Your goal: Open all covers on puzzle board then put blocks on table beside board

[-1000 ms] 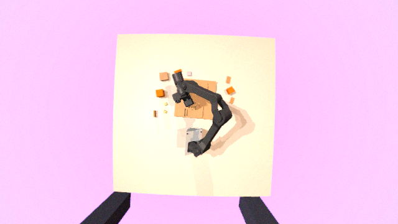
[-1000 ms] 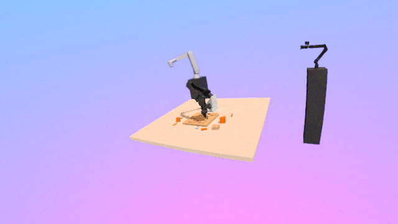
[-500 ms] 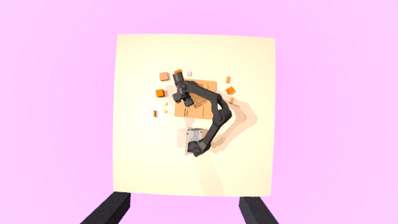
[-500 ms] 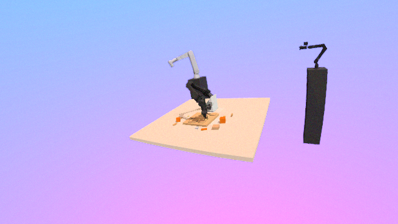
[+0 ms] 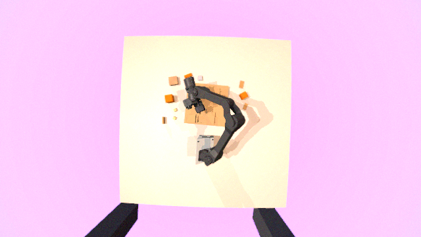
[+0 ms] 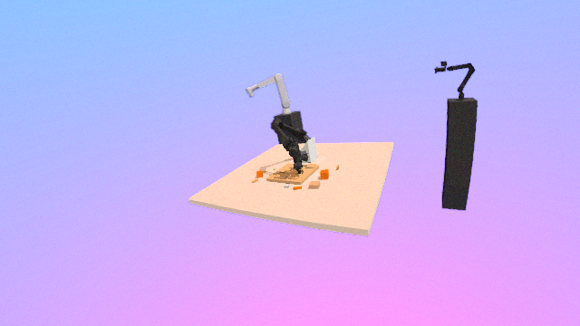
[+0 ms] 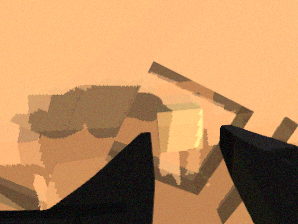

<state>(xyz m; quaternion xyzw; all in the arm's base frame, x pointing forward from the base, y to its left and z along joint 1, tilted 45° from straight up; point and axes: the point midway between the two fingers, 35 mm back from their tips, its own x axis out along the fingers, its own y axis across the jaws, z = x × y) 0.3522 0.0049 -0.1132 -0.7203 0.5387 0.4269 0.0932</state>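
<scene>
My gripper tip is 30 mm past the tan puzzle board, 50 mm to the left of it and 10 mm above it. Also, from my gripper tip: orange bar 180 mm ahead, 80 mm to the left, 20 mm below; then orange cube 200 mm to the left.
</scene>
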